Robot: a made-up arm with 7 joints. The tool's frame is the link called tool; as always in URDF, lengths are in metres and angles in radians. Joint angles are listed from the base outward.
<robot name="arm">
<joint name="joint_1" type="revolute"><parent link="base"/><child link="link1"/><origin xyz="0 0 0"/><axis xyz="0 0.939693 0.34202"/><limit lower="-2.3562" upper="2.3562"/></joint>
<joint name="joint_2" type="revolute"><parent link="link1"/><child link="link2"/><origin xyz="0 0 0"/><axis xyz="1 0 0"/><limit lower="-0.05" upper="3.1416"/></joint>
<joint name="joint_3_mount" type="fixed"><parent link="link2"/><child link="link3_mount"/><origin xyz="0 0 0"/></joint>
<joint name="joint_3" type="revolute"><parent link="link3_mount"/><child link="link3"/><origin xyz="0 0 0"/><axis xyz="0 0 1"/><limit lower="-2.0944" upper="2.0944"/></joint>
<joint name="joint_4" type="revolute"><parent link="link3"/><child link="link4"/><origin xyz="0.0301 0 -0.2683"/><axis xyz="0 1 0"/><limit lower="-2.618" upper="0.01"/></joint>
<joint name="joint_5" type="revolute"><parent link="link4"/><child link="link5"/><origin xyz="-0.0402 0 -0.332"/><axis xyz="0 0 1"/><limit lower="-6.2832" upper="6.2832"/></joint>
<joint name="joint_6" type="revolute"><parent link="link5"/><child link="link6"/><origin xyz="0 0 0"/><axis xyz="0 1 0"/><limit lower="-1.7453" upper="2.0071"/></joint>
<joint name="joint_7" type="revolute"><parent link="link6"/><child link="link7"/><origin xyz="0 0 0"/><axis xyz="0 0 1"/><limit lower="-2.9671" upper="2.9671"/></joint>
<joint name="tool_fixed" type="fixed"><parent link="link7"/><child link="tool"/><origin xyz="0 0 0"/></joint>
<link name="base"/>
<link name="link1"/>
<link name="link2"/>
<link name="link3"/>
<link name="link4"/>
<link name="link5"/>
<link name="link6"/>
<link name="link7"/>
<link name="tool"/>
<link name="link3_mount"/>
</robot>
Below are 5 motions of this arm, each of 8 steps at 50 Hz.
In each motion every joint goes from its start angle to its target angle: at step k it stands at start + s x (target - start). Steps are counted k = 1, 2, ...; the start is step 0. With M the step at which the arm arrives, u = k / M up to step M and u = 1 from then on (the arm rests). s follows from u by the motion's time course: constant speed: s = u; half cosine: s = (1 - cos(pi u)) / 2; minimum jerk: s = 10 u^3 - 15 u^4 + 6 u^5.
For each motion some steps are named. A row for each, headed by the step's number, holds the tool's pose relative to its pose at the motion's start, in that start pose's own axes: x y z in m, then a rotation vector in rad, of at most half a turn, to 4 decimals.
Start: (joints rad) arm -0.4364 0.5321 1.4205 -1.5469 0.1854 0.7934 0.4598
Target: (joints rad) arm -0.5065 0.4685 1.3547 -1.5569 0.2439 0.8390 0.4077
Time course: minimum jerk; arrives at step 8
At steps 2, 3, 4, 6, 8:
2: -0.0044 -0.0025 -0.0006 -0.0075 0.0149 0.0010
3: -0.0118 -0.0066 -0.0014 -0.0203 0.0397 0.0025
4: -0.0213 -0.0123 -0.0023 -0.0378 0.0719 0.0044
6: -0.0380 -0.0230 -0.0033 -0.0704 0.1285 0.0072
8: -0.0424 -0.0258 -0.0034 -0.0793 0.1432 0.0078

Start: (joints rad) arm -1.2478 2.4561 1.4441 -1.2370 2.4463 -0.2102 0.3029
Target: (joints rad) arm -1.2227 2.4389 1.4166 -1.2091 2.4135 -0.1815 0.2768
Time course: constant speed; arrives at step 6
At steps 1, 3, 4, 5, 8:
1: 0.0013 0.0044 0.0010 0.0107 0.0016 -0.0124
3: 0.0038 0.0132 0.0031 0.0323 0.0053 -0.0370
4: 0.0051 0.0176 0.0042 0.0431 0.0072 -0.0494
5: 0.0063 0.0219 0.0054 0.0540 0.0093 -0.0617
8: 0.0076 0.0263 0.0066 0.0649 0.0115 -0.0740

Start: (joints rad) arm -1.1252 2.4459 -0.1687 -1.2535 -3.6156 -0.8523 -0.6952
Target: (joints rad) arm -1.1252 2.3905 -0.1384 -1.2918 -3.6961 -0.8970 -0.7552
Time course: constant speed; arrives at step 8
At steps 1, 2, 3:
1: -0.0019 -0.0010 0.0016 -0.0028 -0.0036 -0.0060
2: -0.0037 -0.0021 0.0032 -0.0055 -0.0074 -0.0120
3: -0.0055 -0.0031 0.0048 -0.0082 -0.0112 -0.0178

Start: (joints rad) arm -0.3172 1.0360 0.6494 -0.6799 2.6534 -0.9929 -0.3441
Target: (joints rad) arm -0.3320 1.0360 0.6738 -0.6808 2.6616 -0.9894 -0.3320
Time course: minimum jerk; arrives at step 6
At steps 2, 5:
2: -0.0003 -0.0013 0.0004 0.0041 0.0025 0.0103
5: -0.0011 -0.0059 0.0017 0.0188 0.0116 0.0472

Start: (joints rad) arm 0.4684 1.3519 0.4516 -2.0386 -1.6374 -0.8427 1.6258
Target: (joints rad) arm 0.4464 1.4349 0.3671 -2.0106 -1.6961 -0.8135 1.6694
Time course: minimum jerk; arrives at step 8
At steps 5, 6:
5: 0.0015 0.0005 -0.0119 -0.0402 0.0413 -0.0270
6: 0.0017 0.0004 -0.0145 -0.0494 0.0516 -0.0337

